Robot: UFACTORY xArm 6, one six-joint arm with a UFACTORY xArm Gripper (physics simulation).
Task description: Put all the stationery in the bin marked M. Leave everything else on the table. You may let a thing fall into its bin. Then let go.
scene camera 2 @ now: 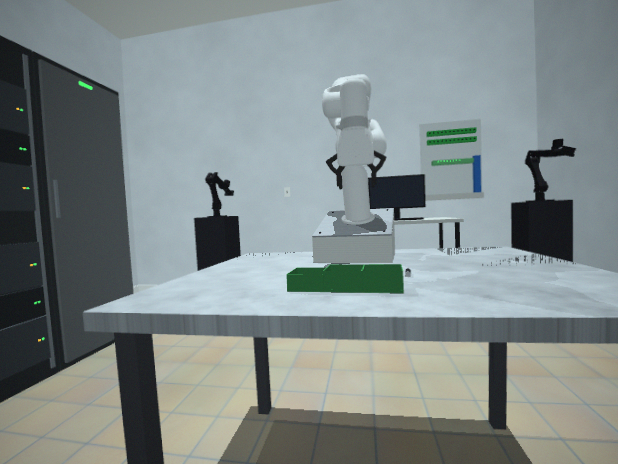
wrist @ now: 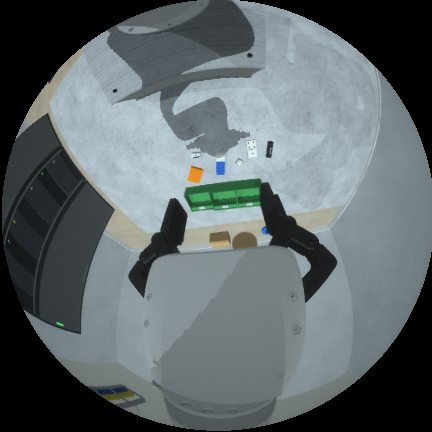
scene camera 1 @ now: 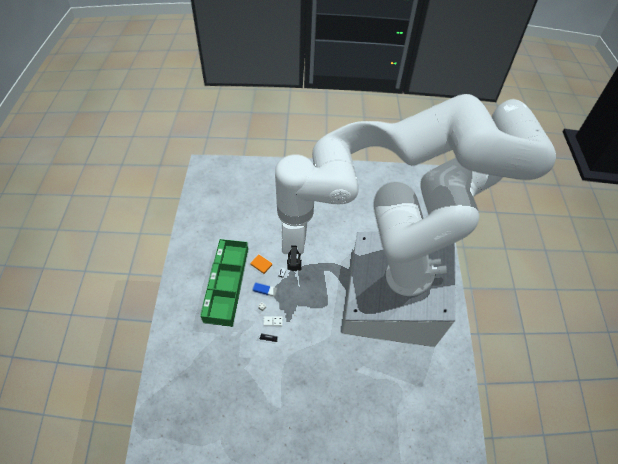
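Where they show: gripper, fingertip midpoint: [scene camera 2: 356,188] [wrist: 219,199] [scene camera 1: 295,252]; arm's base, origin of the base link: [scene camera 2: 358,218] [scene camera 1: 410,274].
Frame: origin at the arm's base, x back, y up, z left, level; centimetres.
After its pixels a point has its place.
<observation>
A green tray of three bins [scene camera 1: 242,281] {z -2.2, x -45.0, y -14.0 cm} [scene camera 2: 367,280] {z 4.0, x -53.7, y -12.0 cm} [wrist: 222,186] {z -0.7, x -45.1, y -12.2 cm} bears small labels, too small to read; no items show inside. Beside it lie a blue-and-white eraser [scene camera 1: 261,288] {z -0.1, x -39.0, y -13.3 cm} [wrist: 220,167] {z -0.1, x -38.9, y -13.3 cm}, a flat orange block [scene camera 1: 261,264] {z -8.0, x -39.9, y -13.6 cm} [wrist: 195,174] {z -8.0, x -39.8, y -13.6 cm}, like a note pad, and a dark oblong piece [scene camera 1: 268,337] {z 14.3, x -35.6, y -13.2 cm} [wrist: 269,149] {z 14.0, x -35.3, y -13.2 cm} [scene camera 2: 408,272] {z 14.0, x -38.1, y -13.4 cm}, its kind unclear. A small white piece with dark marks [scene camera 1: 282,272] {z -5.8, x -33.6, y -13.6 cm} [wrist: 196,155] {z -5.7, x -33.8, y -13.4 cm}, a white die [scene camera 1: 262,306] {z 5.6, x -38.1, y -13.0 cm} [wrist: 239,162] {z 5.4, x -38.1, y -13.0 cm} and a white domino [scene camera 1: 273,321] {z 9.4, x -34.7, y -13.9 cm} [wrist: 251,148] {z 9.1, x -34.7, y -13.8 cm} lie near. My gripper [scene camera 1: 294,270] [scene camera 2: 356,186] {z 1.3, x -29.5, y 9.4 cm} [wrist: 219,199] {z 1.3, x -29.5, y 9.4 cm} is open and empty, high above the table.
The table [scene camera 1: 310,405] {z 31.3, x -23.4, y -14.6 cm} [scene camera 2: 210,305] {z -26.5, x -64.2, y -14.6 cm} carries the robot's grey base block [scene camera 1: 395,327] {z 12.6, x -3.4, y -5.3 cm} [scene camera 2: 352,249] {z -1.6, x -14.6, y -10.0 cm}, to the right of the small things in the first scene view. Dark cabinets [scene camera 1: 250,45] [scene camera 2: 82,200] stand on the floor beyond the table's edge.
</observation>
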